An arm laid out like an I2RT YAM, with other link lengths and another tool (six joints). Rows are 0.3 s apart.
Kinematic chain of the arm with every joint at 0, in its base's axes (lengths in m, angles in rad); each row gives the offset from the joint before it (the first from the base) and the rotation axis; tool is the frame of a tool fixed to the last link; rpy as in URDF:
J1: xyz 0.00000 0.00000 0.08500 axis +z
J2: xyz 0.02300 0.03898 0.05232 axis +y
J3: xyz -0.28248 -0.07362 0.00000 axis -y
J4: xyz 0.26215 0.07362 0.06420 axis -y
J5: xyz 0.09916 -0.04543 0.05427 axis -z
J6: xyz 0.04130 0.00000 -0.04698 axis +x
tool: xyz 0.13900 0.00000 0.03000 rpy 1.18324 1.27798 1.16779
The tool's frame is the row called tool.
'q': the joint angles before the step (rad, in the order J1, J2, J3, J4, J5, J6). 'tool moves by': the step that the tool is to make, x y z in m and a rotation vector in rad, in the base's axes. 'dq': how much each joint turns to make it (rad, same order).
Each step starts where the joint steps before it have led.
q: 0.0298, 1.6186, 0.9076, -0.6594, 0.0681, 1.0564
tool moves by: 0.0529, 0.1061, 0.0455, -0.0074, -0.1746, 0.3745
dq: 0.2455, -0.0114, 0.0957, 0.0726, -0.0048, -0.1339
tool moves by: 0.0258, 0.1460, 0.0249, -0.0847, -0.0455, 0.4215
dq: 0.2824, 0.1945, 0.3002, -0.0850, 0.0351, -0.1656
